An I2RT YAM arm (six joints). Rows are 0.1 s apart.
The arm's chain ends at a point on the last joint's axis. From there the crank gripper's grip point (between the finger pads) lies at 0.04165 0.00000 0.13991 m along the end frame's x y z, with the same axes.
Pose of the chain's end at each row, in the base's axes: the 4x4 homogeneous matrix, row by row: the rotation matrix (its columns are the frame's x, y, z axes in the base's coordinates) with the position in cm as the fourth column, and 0 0 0 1 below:
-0.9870 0.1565 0.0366 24.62; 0.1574 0.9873 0.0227 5.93; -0.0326 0.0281 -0.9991 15.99; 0 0 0 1
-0.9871 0.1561 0.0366 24.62; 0.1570 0.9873 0.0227 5.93; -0.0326 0.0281 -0.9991 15.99; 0 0 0 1
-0.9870 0.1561 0.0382 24.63; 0.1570 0.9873 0.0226 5.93; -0.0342 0.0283 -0.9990 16.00; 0 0 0 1
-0.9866 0.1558 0.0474 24.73; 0.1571 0.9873 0.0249 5.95; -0.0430 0.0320 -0.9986 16.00; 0 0 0 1
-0.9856 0.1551 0.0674 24.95; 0.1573 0.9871 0.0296 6.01; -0.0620 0.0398 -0.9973 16.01; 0 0 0 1
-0.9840 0.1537 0.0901 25.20; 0.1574 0.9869 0.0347 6.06; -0.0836 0.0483 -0.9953 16.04; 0 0 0 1
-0.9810 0.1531 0.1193 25.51; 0.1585 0.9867 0.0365 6.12; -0.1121 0.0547 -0.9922 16.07; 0 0 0 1
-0.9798 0.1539 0.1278 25.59; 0.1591 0.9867 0.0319 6.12; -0.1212 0.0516 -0.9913 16.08; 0 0 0 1
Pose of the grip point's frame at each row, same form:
-0.9870 0.1565 0.0366 21.02; 0.1574 0.9873 0.0227 6.90; -0.0326 0.0281 -0.9991 1.88; 0 0 0 1
-0.9871 0.1561 0.0366 21.02; 0.1570 0.9873 0.0227 6.90; -0.0326 0.0281 -0.9991 1.88; 0 0 0 1
-0.9870 0.1561 0.0382 21.05; 0.1570 0.9873 0.0226 6.90; -0.0342 0.0283 -0.9990 1.88; 0 0 0 1
-0.9866 0.1558 0.0474 21.28; 0.1571 0.9873 0.0249 6.95; -0.0430 0.0320 -0.9986 1.85; 0 0 0 1
-0.9856 0.1551 0.0674 21.79; 0.1573 0.9871 0.0296 7.08; -0.0620 0.0398 -0.9973 1.80; 0 0 0 1
-0.9840 0.1537 0.0901 22.36; 0.1574 0.9869 0.0347 7.20; -0.0836 0.0483 -0.9953 1.77; 0 0 0 1
-0.9810 0.1531 0.1193 23.09; 0.1585 0.9867 0.0365 7.29; -0.1121 0.0547 -0.9922 1.72; 0 0 0 1
-0.9798 0.1539 0.1278 23.30; 0.1591 0.9867 0.0319 7.23; -0.1212 0.0516 -0.9913 1.71; 0 0 0 1

